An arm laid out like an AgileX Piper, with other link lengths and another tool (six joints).
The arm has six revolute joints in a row. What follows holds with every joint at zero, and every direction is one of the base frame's. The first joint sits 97.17 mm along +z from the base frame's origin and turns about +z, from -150 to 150 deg. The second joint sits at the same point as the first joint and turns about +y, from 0 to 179.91 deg. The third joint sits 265.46 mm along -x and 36.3 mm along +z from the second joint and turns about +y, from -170 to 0 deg. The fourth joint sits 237.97 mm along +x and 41.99 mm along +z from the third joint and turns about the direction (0.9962, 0, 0.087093), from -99.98 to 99.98 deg. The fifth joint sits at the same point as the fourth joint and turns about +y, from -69.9 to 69.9 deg. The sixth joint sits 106.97 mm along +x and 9.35 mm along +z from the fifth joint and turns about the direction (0.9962, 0, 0.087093), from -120 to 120 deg. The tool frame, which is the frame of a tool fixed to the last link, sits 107.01 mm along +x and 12 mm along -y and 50.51 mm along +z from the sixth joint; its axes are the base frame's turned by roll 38.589, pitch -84.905 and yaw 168.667 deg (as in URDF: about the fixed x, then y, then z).
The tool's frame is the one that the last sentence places.
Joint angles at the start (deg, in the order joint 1, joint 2, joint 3, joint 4, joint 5, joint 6):
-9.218, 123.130, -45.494, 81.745, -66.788, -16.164
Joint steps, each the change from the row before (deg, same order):
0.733, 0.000, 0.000, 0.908, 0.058, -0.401
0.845, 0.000, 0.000, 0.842, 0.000, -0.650
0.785, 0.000, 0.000, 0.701, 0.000, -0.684
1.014, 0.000, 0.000, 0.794, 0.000, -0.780
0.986, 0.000, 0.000, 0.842, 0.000, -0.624
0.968, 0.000, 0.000, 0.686, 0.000, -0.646
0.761, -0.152, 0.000, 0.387, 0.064, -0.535
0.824, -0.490, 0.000, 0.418, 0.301, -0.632
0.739, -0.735, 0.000, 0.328, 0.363, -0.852
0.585, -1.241, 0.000, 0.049, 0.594, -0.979
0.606, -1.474, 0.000, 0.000, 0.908, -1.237
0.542, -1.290, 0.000, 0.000, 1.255, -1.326
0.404, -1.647, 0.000, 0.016, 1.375, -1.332
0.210, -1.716, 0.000, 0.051, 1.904, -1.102
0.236, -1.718, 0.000, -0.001, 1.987, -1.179
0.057, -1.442, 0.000, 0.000, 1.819, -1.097
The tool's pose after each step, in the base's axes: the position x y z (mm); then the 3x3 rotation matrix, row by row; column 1 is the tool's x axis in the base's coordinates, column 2 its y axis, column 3 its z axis. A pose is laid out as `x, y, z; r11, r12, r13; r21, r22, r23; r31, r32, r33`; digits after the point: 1 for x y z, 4 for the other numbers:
273.0, -258.8, 39.6; 0.0201, -0.8419, 0.5392; -0.3417, -0.5127, -0.7877; 0.9396, -0.1684, -0.2980
274.2, -254.7, 38.8; 0.0311, -0.8412, 0.5399; -0.3446, -0.5160, -0.7842; 0.9382, -0.1617, -0.3059
275.6, -250.9, 38.2; 0.0432, -0.8397, 0.5414; -0.3467, -0.5208, -0.7801; 0.9370, -0.1540, -0.3137
277.7, -246.0, 37.4; 0.0579, -0.8366, 0.5447; -0.3489, -0.5282, -0.7742; 0.9354, -0.1452, -0.3224
279.3, -241.2, 36.6; 0.0694, -0.8343, 0.5470; -0.3515, -0.5336, -0.7693; 0.9336, -0.1388, -0.3303
281.3, -236.5, 36.0; 0.0823, -0.8305, 0.5509; -0.3529, -0.5412, -0.7632; 0.9320, -0.1316, -0.3377
283.6, -232.7, 36.2; 0.0915, -0.8255, 0.5569; -0.3538, -0.5497, -0.7568; 0.9308, -0.1278, -0.3423
286.8, -228.4, 37.2; 0.0976, -0.8185, 0.5662; -0.3576, -0.5597, -0.7475; 0.9288, -0.1295, -0.3473
290.3, -224.4, 39.5; 0.1037, -0.8101, 0.5770; -0.3611, -0.5712, -0.7371; 0.9267, -0.1319, -0.3518
295.1, -220.9, 43.9; 0.1053, -0.7982, 0.5931; -0.3656, -0.5857, -0.7234; 0.9248, -0.1406, -0.3535
300.8, -216.9, 48.7; 0.1091, -0.7828, 0.6126; -0.3729, -0.6035, -0.7048; 0.9214, -0.1515, -0.3578
306.5, -212.6, 51.4; 0.1185, -0.7663, 0.6315; -0.3843, -0.6218, -0.6824; 0.9156, -0.1618, -0.3681
312.2, -208.8, 55.7; 0.1221, -0.7488, 0.6515; -0.3968, -0.6385, -0.6595; 0.9098, -0.1779, -0.3751
317.6, -205.2, 58.8; 0.1219, -0.7303, 0.6722; -0.4172, -0.6522, -0.6329; 0.9006, -0.2032, -0.3842
323.5, -201.0, 62.1; 0.1248, -0.7089, 0.6942; -0.4366, -0.6675, -0.6032; 0.8910, -0.2278, -0.3928
328.3, -197.8, 64.7; 0.1293, -0.6903, 0.7119; -0.4533, -0.6797, -0.5767; 0.8819, -0.2481, -0.4008

